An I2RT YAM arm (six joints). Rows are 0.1 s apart.
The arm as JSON. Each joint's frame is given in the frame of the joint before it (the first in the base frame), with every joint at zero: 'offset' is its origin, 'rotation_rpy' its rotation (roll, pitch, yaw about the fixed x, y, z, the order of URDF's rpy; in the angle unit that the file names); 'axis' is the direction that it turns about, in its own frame. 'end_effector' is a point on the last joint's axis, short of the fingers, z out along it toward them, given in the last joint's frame.
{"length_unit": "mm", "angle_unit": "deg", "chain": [
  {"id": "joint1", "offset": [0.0, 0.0, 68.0], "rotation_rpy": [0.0, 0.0, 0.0], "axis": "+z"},
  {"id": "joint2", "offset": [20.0, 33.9, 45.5], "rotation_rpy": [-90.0, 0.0, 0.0], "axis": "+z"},
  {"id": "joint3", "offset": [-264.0, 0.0, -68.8], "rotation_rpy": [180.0, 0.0, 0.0], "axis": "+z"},
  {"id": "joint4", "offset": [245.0, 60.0, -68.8], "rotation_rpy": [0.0, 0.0, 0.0], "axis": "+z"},
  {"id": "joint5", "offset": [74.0, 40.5, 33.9], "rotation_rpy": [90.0, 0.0, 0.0], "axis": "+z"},
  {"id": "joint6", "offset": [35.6, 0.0, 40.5], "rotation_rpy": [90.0, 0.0, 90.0], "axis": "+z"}
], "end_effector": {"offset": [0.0, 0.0, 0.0], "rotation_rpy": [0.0, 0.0, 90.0]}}
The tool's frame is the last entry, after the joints.
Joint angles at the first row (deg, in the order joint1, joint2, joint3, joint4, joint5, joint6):
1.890, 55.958, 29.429, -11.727, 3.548, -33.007
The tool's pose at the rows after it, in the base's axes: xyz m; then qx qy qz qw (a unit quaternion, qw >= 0):
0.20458, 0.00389, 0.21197, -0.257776, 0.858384, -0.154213, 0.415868
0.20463, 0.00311, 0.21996, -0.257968, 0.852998, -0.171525, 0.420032
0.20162, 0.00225, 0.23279, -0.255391, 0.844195, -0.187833, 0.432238
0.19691, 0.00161, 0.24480, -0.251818, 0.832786, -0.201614, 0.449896
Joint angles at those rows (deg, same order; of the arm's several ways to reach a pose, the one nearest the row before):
1.846, 55.655, 29.789, -11.600, 4.352, -33.733
1.892, 54.891, 30.900, -12.267, 5.880, -34.743
1.889, 52.845, 32.279, -13.495, 7.095, -35.546
1.890, 50.388, 33.128, -13.992, 7.887, -36.203

